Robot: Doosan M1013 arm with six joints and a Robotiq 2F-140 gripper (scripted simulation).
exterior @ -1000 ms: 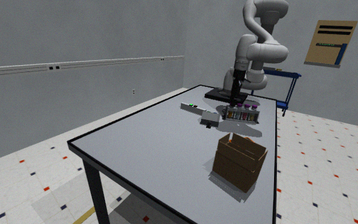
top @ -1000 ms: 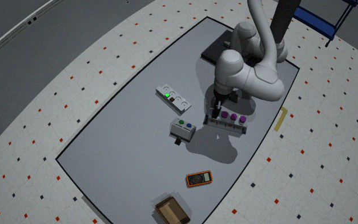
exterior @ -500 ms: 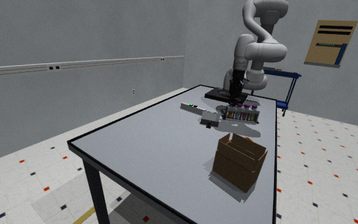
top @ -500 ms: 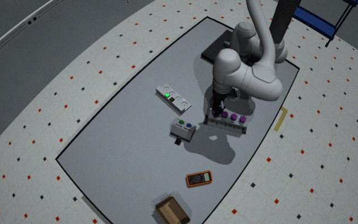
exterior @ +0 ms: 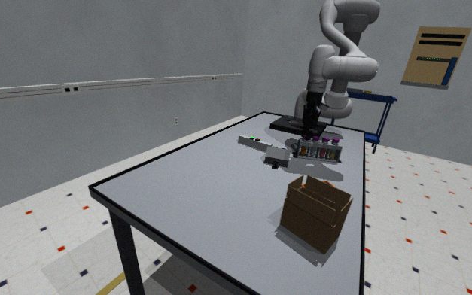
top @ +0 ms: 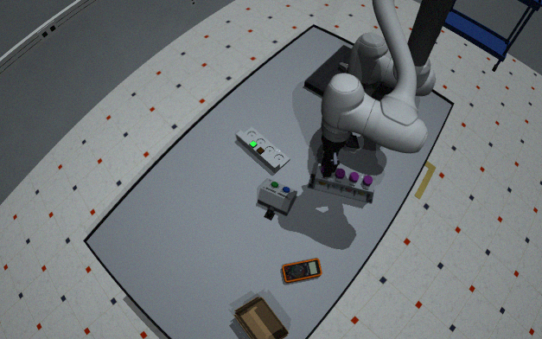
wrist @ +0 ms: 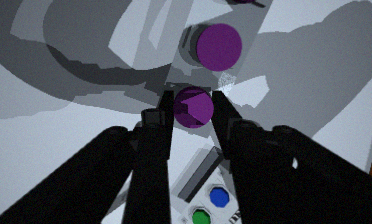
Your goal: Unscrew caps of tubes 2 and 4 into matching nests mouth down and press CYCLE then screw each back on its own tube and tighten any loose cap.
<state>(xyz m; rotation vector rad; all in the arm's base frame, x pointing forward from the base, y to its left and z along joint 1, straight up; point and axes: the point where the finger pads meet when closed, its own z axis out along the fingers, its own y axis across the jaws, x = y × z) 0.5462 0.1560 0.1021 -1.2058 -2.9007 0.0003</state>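
Right now my hand is 5 cm to the right of the purple cap, 3 cm above it and 2 cm past it. Also, from my hand: green key: 14 cm ahead, 12 cm to the right, 7 cm below; blue key: 13 cm ahead, 7 cm to the right, 7 cm below; key housing: 15 cm ahead, 9 cm to the right, 9 cm below.
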